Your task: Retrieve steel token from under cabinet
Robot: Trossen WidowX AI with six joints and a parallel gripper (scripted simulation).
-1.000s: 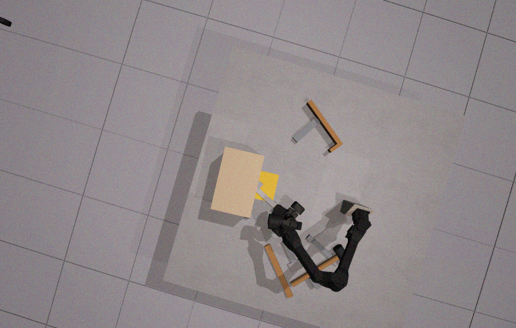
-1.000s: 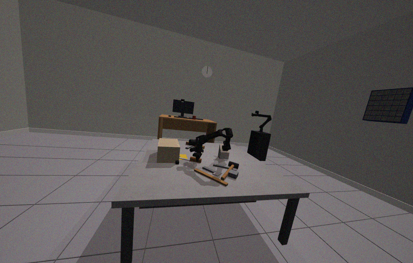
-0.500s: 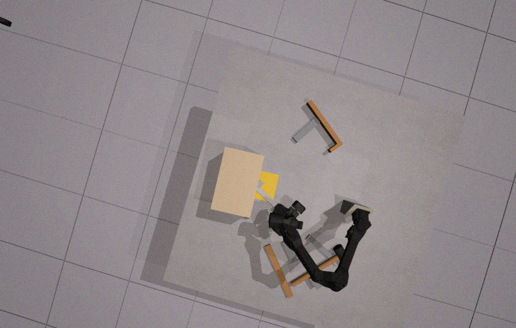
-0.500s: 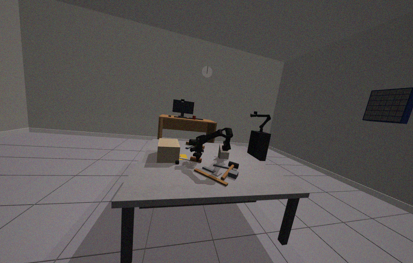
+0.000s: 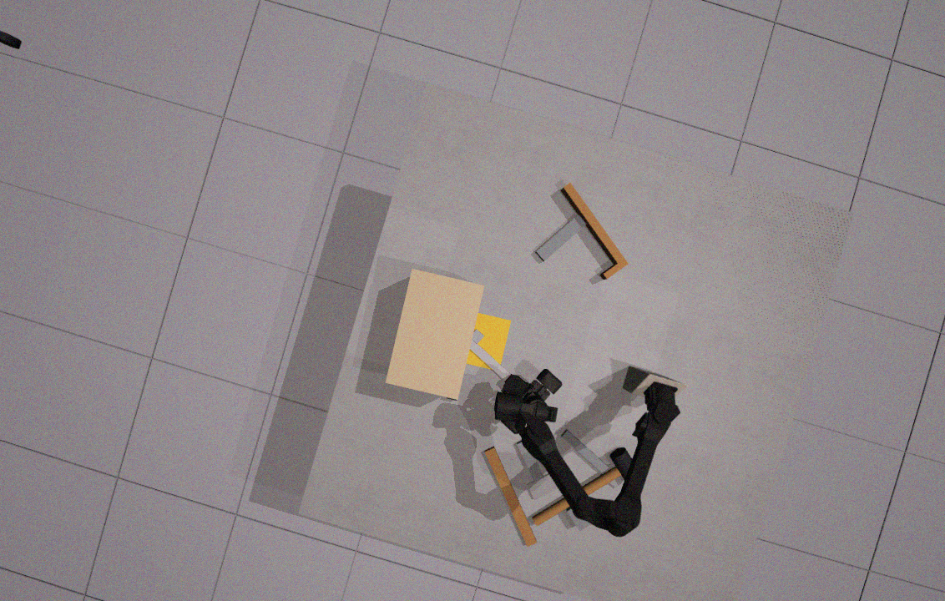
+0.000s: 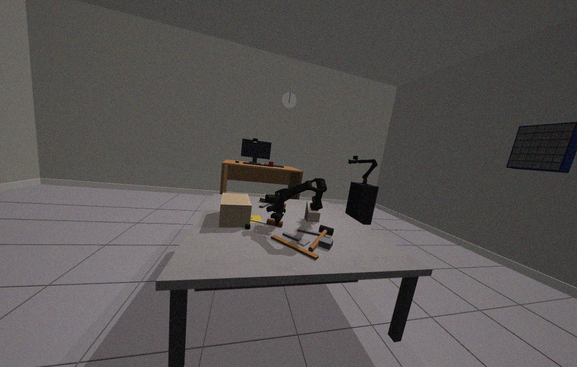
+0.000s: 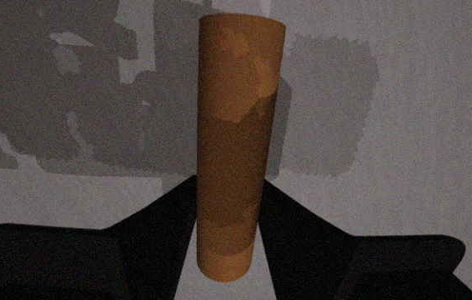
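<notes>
Now: gripper tip 210 mm to the right of the grey l-shaped bracket and 90 mm past it. Also, from my gripper tip: grey block (280 mm to the left, 240 mm behind, 10 mm above); then wooden stick (290 mm to the left, 40 mm behind); then grey steel token (180 mm ahead, 120 mm to the right).
</notes>
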